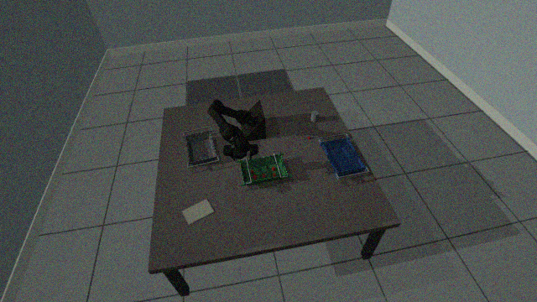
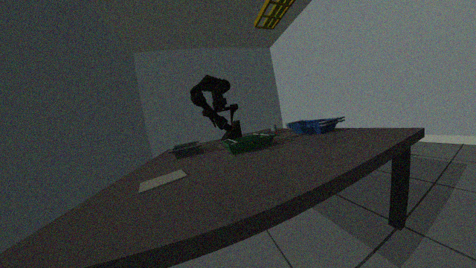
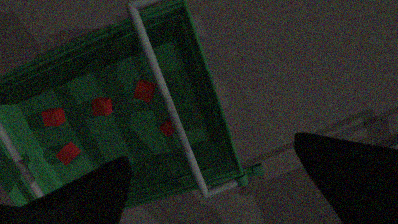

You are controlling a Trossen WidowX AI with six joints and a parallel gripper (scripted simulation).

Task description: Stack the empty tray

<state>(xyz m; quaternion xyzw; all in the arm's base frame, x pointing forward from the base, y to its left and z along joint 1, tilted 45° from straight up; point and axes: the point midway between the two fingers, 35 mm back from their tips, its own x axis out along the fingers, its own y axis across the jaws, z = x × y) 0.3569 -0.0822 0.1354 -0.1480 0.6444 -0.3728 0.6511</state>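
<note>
Right now my gripper tip is 29 cm past the grey tray, 22 cm to the left of it and 10 cm above it. From my gripper tip the other things lie so: red block (19 cm behind, 50 cm to the left, 14 cm below); pale flat card (16 cm ahead, 30 cm to the right, 15 cm below).
</note>
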